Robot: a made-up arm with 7 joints. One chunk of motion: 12 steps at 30 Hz.
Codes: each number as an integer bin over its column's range. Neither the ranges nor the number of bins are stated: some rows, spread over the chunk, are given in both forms.
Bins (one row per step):
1: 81 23 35 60 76 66 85
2: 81 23 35 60 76 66 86
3: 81 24 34 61 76 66 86
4: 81 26 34 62 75 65 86
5: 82 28 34 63 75 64 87
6: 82 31 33 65 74 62 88
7: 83 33 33 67 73 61 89
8: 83 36 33 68 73 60 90
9: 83 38 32 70 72 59 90
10: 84 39 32 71 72 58 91
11: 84 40 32 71 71 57 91
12: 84 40 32 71 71 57 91
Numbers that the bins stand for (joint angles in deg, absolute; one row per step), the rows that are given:
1: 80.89 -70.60 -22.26 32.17 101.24 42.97 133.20
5: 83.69 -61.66 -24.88 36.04 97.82 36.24 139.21
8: 86.48 -47.35 -27.50 42.50 90.98 22.76 148.24
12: 89.28 -40.19 -30.12 46.37 84.14 12.66 151.25
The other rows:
2: 80.89 -70.60 -22.26 32.17 101.24 42.97 136.21
3: 80.89 -68.81 -24.88 33.46 101.24 42.97 136.21
4: 80.89 -65.23 -24.88 34.75 97.82 39.60 136.21
6: 83.69 -56.29 -27.50 38.63 94.40 29.50 142.22
7: 86.48 -52.71 -27.50 41.21 90.98 26.13 145.23
9: 86.48 -43.77 -30.12 45.08 87.56 19.39 148.24
10: 89.28 -41.98 -30.12 46.37 87.56 16.03 151.25
11: 89.28 -40.19 -30.12 46.37 84.14 12.66 151.25

